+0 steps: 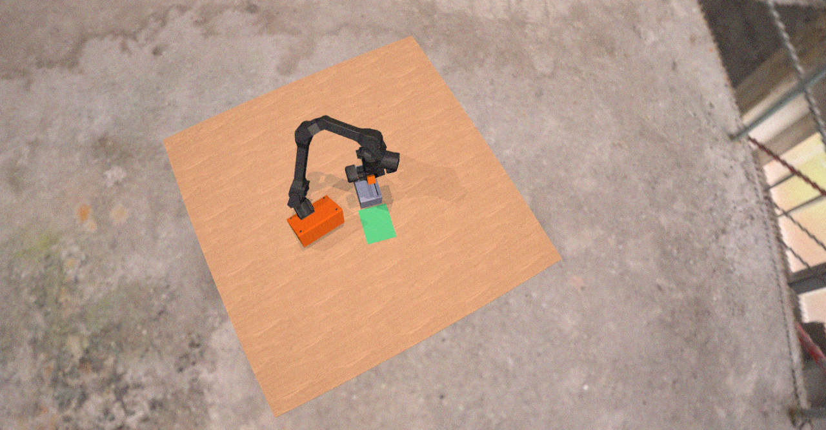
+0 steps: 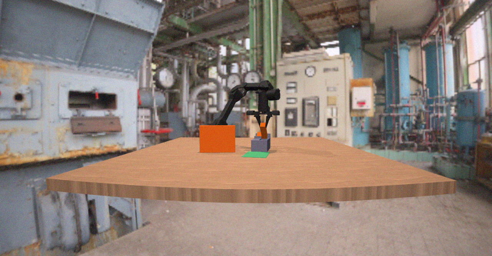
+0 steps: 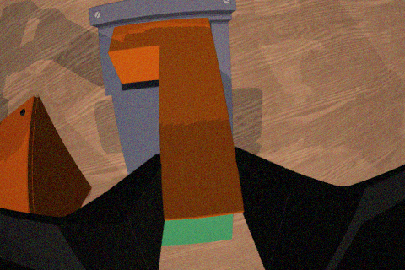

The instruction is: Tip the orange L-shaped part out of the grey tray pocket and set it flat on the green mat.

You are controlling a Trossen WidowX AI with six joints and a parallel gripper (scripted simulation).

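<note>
My gripper tip is 6 cm past the green mat, 13 cm to the left of it and 14 cm above it. Also, from my gripper tip: orange L-shaped part 3 cm to the left, 3 cm below; then grey tray 1 cm behind, 1 cm to the left, 14 cm below.
</note>
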